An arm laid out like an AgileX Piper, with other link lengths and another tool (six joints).
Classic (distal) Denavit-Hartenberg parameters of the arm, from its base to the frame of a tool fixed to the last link. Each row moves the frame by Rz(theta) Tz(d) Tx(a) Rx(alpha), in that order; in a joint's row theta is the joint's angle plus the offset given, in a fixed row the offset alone. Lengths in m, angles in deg.
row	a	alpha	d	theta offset
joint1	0	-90	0.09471	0
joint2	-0.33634	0	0	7.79
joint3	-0.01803	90	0	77.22
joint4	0	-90	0.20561	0
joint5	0	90	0	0
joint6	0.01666	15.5	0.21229	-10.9
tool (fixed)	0	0	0.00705	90
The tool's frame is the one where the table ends.
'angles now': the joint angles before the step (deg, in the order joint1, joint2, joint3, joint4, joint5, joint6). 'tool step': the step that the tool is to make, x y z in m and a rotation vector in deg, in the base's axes. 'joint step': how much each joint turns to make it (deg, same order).
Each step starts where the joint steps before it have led.
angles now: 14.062, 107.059, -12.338, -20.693, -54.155, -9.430
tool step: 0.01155, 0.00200, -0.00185, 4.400, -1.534, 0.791
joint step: -4.198, 4.582, 0.136, -5.546, -8.050, 0.767
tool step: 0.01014, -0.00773, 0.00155, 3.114, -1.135, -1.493
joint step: -3.795, 2.387, 0.001, -2.841, -4.739, 0.608
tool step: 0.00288, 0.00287, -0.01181, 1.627, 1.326, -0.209
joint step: -0.179, 3.749, -0.114, -0.354, -3.019, 0.327
